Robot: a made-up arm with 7 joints. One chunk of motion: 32 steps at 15 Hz.
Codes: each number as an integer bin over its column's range. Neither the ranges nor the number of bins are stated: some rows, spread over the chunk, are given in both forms.
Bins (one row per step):
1: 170 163 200 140 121 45 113
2: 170 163 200 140 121 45 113
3: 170 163 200 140 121 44 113
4: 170 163 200 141 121 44 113
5: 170 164 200 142 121 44 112
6: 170 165 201 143 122 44 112
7: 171 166 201 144 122 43 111
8: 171 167 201 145 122 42 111
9: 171 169 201 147 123 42 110
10: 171 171 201 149 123 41 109
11: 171 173 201 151 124 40 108
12: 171 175 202 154 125 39 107
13: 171 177 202 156 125 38 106
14: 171 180 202 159 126 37 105
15: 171 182 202 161 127 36 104
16: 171 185 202 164 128 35 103
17: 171 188 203 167 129 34 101
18: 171 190 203 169 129 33 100
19: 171 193 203 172 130 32 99
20: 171 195 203 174 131 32 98
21: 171 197 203 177 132 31 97
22: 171 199 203 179 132 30 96
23: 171 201 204 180 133 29 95
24: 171 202 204 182 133 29 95
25: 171 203 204 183 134 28 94
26: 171 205 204 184 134 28 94
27: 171 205 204 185 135 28 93
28: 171 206 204 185 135 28 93
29: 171 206 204 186 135 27 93
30: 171 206 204 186 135 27 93
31: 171 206 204 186 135 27 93
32: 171 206 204 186 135 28 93
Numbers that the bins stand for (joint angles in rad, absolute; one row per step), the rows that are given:
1: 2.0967 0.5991 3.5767 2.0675 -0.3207 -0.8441 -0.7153
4: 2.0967 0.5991 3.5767 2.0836 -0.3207 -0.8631 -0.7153
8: 2.1460 0.6644 3.6260 2.1484 -0.2713 -0.9012 -0.8140
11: 2.1460 0.7623 3.6260 2.2456 -0.1727 -0.9392 -0.9620
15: 2.1460 0.9091 3.6753 2.4076 -0.0247 -1.0153 -1.1593
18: 2.1460 1.0396 3.7247 2.5371 0.0740 -1.0724 -1.3567
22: 2.1460 1.1864 3.7247 2.6991 0.2220 -1.1294 -1.5540
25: 2.1460 1.2517 3.7740 2.7639 0.3207 -1.1675 -1.6527
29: 2.1460 1.3006 3.7740 2.8125 0.3700 -1.1865 -1.7020
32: 2.1460 1.3006 3.7740 2.8125 0.3700 -1.1675 -1.7020
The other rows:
2: 2.0967 0.5991 3.5767 2.0675 -0.3207 -0.8441 -0.7153
3: 2.0967 0.5991 3.5767 2.0675 -0.3207 -0.8631 -0.7153
5: 2.0967 0.6155 3.5767 2.0998 -0.3207 -0.8631 -0.7647
6: 2.0967 0.6318 3.6260 2.1160 -0.2713 -0.8631 -0.7647
7: 2.1460 0.6481 3.6260 2.1322 -0.2713 -0.8822 -0.8140
9: 2.1460 0.6970 3.6260 2.1808 -0.2220 -0.9012 -0.8633
10: 2.1460 0.7296 3.6260 2.2132 -0.2220 -0.9202 -0.9127
12: 2.1460 0.7949 3.6753 2.2942 -0.1233 -0.9582 -1.0113
13: 2.1460 0.8275 3.6753 2.3266 -0.1233 -0.9773 -1.0607
14: 2.1460 0.8765 3.6753 2.3752 -0.0740 -0.9963 -1.1100
16: 2.1460 0.9580 3.6753 2.4562 0.0247 -1.0343 -1.2087
17: 2.1460 1.0070 3.7247 2.5047 0.0740 -1.0533 -1.3073
19: 2.1460 1.0885 3.7247 2.5857 0.1233 -1.0914 -1.4060
20: 2.1460 1.1212 3.7247 2.6181 0.1727 -1.0914 -1.4553
21: 2.1460 1.1538 3.7247 2.6667 0.2220 -1.1104 -1.5047
23: 2.1460 1.2191 3.7740 2.7153 0.2713 -1.1484 -1.6033
24: 2.1460 1.2354 3.7740 2.7477 0.2713 -1.1484 -1.6033
26: 2.1460 1.2843 3.7740 2.7801 0.3207 -1.1675 -1.6527
27: 2.1460 1.2843 3.7740 2.7963 0.3700 -1.1675 -1.7020
28: 2.1460 1.3006 3.7740 2.7963 0.3700 -1.1675 -1.7020
30: 2.1460 1.3006 3.7740 2.8125 0.3700 -1.1865 -1.7020
31: 2.1460 1.3006 3.7740 2.8125 0.3700 -1.1865 -1.7020

